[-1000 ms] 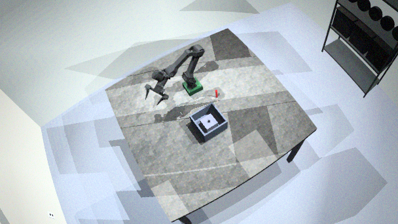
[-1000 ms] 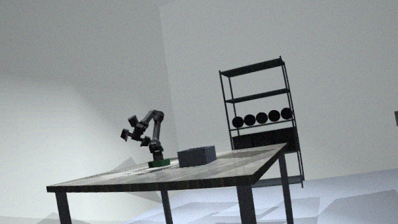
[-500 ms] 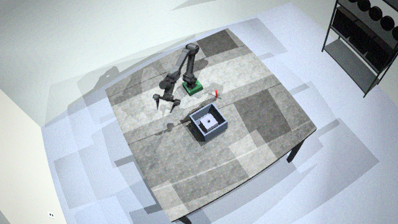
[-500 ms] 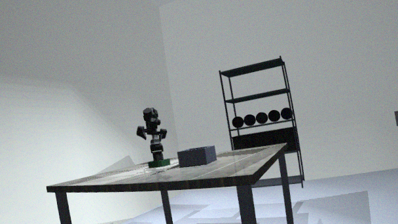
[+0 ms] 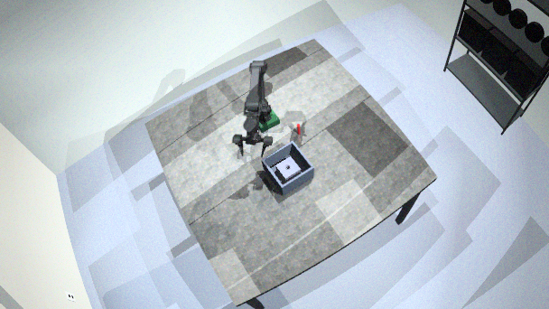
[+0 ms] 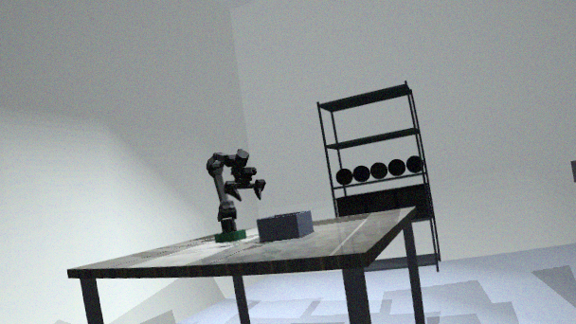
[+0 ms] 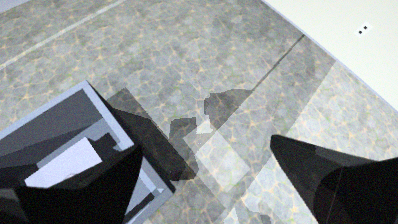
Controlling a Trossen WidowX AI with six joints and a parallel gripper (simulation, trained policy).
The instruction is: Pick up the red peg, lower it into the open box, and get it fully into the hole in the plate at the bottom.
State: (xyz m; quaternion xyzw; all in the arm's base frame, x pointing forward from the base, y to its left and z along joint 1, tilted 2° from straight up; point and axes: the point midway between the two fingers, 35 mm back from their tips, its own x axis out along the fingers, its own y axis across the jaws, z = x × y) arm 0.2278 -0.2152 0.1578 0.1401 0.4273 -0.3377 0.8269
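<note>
The red peg lies 320 mm to the left of my gripper tip, 150 mm below it and 60 mm behind it. From my gripper tip the other things lie so: white plate 140 mm below, 130 mm to the left, 100 mm ahead; then blue-grey box 160 mm below, 130 mm to the left, 100 mm ahead.
</note>
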